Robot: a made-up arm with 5 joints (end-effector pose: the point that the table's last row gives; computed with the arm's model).
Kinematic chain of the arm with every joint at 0, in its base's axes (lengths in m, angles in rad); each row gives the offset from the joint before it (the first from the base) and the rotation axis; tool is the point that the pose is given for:
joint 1: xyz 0 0 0.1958 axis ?
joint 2: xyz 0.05 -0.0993 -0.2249 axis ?
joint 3: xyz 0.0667 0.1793 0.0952 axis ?
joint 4: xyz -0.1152 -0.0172 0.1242 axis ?
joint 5: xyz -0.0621 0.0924 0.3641 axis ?
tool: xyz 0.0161 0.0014 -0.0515
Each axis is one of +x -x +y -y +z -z.
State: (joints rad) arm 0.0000 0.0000 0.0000 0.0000 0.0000
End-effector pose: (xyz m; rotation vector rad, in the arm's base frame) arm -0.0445 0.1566 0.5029 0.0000 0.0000 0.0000
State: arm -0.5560 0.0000 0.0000 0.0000 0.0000
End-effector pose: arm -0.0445 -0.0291 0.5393 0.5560 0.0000 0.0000
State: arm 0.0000 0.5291 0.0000 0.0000 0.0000
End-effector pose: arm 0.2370 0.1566 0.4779 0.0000 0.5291 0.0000
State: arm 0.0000 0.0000 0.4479 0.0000 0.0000
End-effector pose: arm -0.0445 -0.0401 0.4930 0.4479 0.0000 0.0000
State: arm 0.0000 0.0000 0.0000 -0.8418 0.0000
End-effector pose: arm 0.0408 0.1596 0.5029 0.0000 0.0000 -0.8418
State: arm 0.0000 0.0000 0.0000 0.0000 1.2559
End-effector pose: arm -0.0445 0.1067 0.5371 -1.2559 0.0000 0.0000
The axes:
joint 1: -x
joint 2: +y
joint 3: +x
joint 4: +z
joint 5: -x

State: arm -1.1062 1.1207 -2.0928 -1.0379 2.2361
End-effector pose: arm -0.1472 0.4851 0.5184 -2.8762 -0.5194 -0.4480
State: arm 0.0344 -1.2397 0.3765 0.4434 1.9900
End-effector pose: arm -0.5235 -0.1084 0.0561 -1.5762 -1.4124 -0.8318
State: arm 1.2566 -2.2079 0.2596 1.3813 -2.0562
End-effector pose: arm -0.3038 -0.7170 0.0544 -0.9218 1.0715 1.6931
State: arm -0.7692 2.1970 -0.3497 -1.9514 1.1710
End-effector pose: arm 0.4739 0.5572 -0.0231 -2.3001 1.3157 0.5285
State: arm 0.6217 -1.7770 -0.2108 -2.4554 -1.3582
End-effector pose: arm -0.5376 -0.0883 -0.0711 -2.0517 2.0164 0.2030
